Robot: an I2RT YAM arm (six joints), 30 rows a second.
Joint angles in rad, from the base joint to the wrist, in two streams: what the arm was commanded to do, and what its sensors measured. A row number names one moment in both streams.
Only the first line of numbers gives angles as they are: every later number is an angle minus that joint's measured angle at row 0.
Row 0, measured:
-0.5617 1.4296 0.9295 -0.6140 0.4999 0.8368
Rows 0 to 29, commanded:
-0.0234 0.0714 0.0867 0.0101 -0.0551 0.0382
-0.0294 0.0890 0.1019 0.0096 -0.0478 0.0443
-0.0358 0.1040 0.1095 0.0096 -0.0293 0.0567
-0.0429 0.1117 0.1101 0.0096 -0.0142 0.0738
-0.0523 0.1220 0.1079 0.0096 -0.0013 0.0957
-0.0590 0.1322 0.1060 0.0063 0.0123 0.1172
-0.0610 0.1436 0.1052 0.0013 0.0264 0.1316
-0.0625 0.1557 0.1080 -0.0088 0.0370 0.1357
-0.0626 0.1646 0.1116 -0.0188 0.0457 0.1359
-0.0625 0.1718 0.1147 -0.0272 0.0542 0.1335
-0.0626 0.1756 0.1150 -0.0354 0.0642 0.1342
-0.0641 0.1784 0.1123 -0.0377 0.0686 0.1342
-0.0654 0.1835 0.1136 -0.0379 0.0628 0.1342
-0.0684 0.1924 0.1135 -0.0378 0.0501 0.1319
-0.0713 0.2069 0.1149 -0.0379 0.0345 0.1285
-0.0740 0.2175 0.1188 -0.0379 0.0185 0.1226
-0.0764 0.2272 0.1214 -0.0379 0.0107 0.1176
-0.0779 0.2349 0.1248 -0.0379 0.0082 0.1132
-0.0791 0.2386 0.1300 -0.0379 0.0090 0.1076
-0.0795 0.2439 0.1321 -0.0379 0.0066 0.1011
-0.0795 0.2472 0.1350 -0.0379 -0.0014 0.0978
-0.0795 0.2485 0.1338 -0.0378 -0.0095 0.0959
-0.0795 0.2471 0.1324 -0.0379 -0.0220 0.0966
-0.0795 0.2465 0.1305 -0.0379 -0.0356 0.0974
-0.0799 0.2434 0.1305 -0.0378 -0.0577 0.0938
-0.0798 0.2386 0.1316 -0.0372 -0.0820 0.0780
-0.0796 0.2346 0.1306 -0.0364 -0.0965 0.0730
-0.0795 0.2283 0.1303 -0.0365 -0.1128 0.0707
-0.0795 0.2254 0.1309 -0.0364 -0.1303 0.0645
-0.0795 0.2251 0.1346 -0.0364 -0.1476 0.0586
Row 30, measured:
-0.0763 0.2430 0.1079 -0.0297 -0.0751 0.0747
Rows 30 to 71, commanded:
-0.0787 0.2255 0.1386 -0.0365 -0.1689 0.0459
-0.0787 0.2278 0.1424 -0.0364 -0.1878 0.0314
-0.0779 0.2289 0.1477 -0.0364 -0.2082 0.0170
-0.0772 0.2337 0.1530 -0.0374 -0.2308 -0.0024
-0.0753 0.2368 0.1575 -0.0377 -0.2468 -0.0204
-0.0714 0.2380 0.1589 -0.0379 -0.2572 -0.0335
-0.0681 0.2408 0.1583 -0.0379 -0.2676 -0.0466
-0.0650 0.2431 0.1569 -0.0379 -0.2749 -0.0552
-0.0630 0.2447 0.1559 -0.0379 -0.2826 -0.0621
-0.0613 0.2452 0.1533 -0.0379 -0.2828 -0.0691
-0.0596 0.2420 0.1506 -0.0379 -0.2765 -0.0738
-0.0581 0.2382 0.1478 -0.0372 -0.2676 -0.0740
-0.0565 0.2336 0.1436 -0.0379 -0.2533 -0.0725
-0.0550 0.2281 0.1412 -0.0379 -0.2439 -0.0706
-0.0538 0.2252 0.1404 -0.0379 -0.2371 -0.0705
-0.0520 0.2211 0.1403 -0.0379 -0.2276 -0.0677
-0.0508 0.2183 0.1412 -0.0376 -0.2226 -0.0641
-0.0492 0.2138 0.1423 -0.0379 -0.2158 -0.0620
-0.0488 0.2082 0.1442 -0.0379 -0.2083 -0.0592
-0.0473 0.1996 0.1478 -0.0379 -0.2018 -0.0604
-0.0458 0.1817 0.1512 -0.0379 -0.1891 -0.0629
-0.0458 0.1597 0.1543 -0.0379 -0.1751 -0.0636
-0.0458 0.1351 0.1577 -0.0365 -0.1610 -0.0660
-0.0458 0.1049 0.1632 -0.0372 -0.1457 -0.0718
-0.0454 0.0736 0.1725 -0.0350 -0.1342 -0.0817
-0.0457 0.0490 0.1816 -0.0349 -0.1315 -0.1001
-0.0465 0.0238 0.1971 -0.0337 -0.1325 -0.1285
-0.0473 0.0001 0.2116 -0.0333 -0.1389 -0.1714
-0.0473 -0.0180 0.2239 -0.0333 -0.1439 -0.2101
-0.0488 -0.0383 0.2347 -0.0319 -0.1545 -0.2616
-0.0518 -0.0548 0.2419 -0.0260 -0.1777 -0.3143
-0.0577 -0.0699 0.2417 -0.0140 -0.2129 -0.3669
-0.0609 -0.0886 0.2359 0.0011 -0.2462 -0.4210
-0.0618 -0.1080 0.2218 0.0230 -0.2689 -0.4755
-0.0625 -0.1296 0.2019 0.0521 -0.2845 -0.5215
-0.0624 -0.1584 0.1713 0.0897 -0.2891 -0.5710
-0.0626 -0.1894 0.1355 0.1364 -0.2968 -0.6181
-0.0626 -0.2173 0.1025 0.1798 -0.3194 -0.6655
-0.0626 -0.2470 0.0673 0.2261 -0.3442 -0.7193
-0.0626 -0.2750 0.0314 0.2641 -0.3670 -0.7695
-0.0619 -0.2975 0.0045 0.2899 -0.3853 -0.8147
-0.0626 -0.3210 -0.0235 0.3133 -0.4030 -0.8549
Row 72, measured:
-0.0595 -0.2735 0.0305 0.1881 -0.3277 -0.6611
